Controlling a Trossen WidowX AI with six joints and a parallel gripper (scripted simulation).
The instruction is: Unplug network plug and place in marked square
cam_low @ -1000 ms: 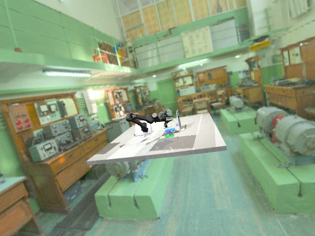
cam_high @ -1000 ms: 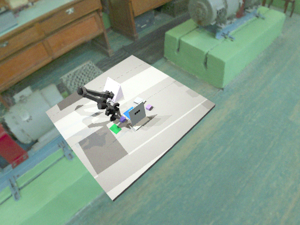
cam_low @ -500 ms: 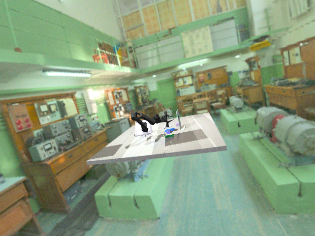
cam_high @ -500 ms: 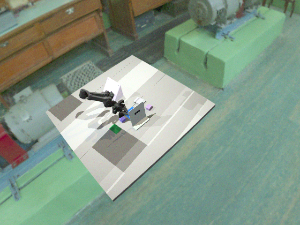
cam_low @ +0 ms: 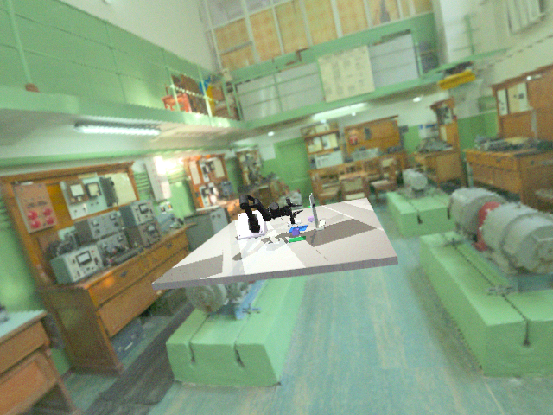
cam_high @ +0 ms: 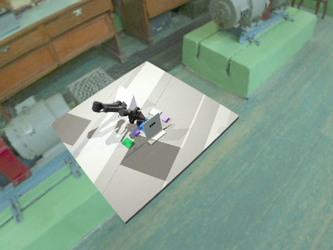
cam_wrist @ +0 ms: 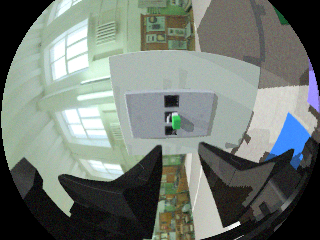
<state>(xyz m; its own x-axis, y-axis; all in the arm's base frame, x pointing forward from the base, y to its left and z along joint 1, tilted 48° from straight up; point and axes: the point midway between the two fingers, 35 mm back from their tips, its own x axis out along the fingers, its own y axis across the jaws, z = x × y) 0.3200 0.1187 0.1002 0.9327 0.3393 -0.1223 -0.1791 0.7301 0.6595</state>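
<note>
My gripper tip is 60 mm short of the green plug and 10 mm to the right of it. The rest, counted from my gripper tip: flat blue square 70 mm behind, 20 mm to the left, 150 mm below; upright grey panel 80 mm ahead, 10 mm to the left, 50 mm below.
</note>
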